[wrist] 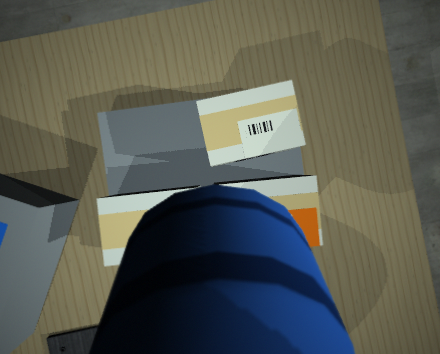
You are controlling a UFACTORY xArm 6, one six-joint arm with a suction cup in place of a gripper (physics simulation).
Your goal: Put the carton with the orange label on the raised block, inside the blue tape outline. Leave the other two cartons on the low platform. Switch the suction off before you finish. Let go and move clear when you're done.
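Frame: origin at the arm's base, x up, y left, z back, level; millimetres.
Seen in the pictures: hand at its tool point: (pixel 217 261).
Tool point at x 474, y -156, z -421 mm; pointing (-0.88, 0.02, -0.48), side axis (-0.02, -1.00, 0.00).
Note:
Offsets run from my tool point to a thing's top centre. "*": to the spot under its first point. Level surfaces: height alone.
The carton with the orange label @[* dx -330, dy -111, dz +57 mm] (pixel 306 226) lies on the low grey platform @[dx -431, dy +22, dz -18 mm] (pixel 155 125), right of centre and partly hidden by my suction cup. A second carton @[dx -349, dy +95, dz +53 mm] (pixel 120 232) lies to its left, its right part hidden by the cup. A third carton @[dx -339, dy -46, dz -81 mm] (pixel 220 131), with a white barcode label, sits at a slight angle on the platform's upper right. My blue suction cup (pixel 217 191) is over the lower row of cartons, with no carton seen held; its contact face is hidden. The raised block @[* dx -385, dy +287, dz +115 mm] (pixel 27 270) is at the left, with a bit of blue tape outline @[* dx -358, dy +301, dz +56 mm] (pixel 2 234) at the view's edge.
A dark flat plate (pixel 72 341) with a screw shows at the lower left, partly behind the cup. The wooden table top @[dx -479 mm] (pixel 360 125) carries several shadows, and its right edge borders the grey floor (pixel 417 100).

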